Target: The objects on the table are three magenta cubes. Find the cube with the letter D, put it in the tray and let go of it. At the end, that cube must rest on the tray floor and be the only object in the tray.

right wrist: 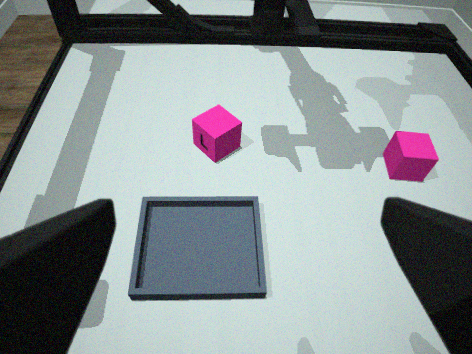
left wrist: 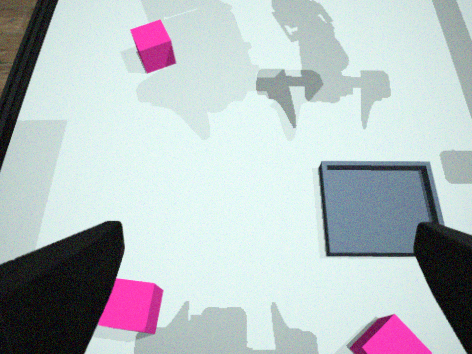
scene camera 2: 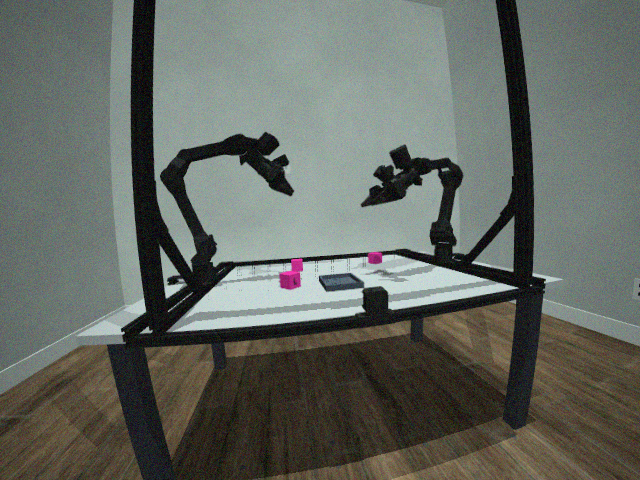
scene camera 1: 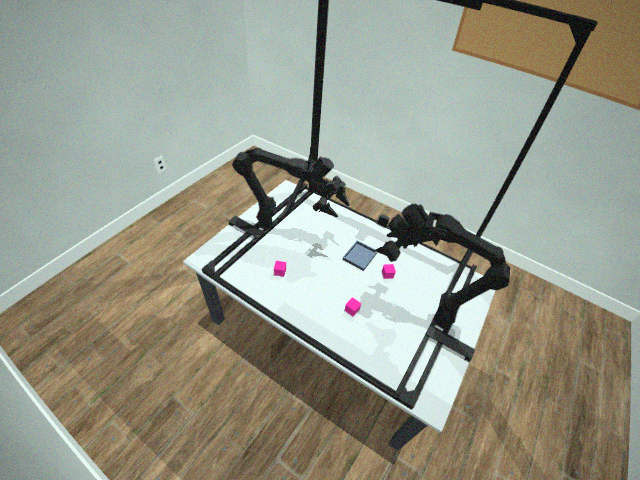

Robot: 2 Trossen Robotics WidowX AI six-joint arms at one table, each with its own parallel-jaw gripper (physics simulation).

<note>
My left gripper [scene camera 1: 381, 243] is open and holds nothing. My right gripper [scene camera 2: 365, 205] is open, holding nothing.
My left gripper is seen too in the left wrist view [left wrist: 269, 236] and in scene camera 2 [scene camera 2: 292, 194]. My right gripper is seen too in the right wrist view [right wrist: 251, 211] and in scene camera 1 [scene camera 1: 343, 211].
</note>
